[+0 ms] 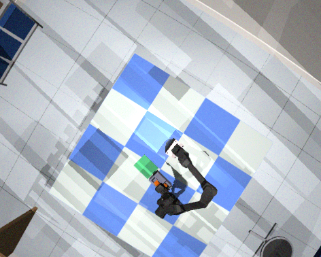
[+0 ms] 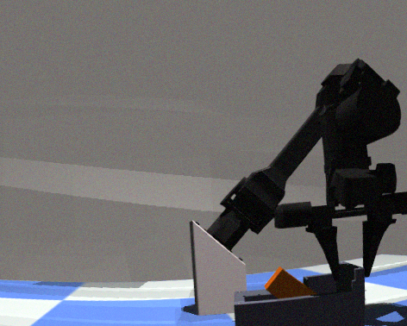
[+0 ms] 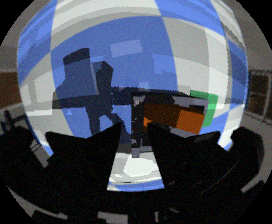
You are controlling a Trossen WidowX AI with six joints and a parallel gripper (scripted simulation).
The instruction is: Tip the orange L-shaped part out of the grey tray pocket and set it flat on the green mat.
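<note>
My gripper tip is now 1 cm past the orange L-shaped part, 5 cm to the left of it and 3 cm above it. The rest, counted from my gripper tip: green mat: 2 cm behind, 23 cm to the right, 9 cm below.
</note>
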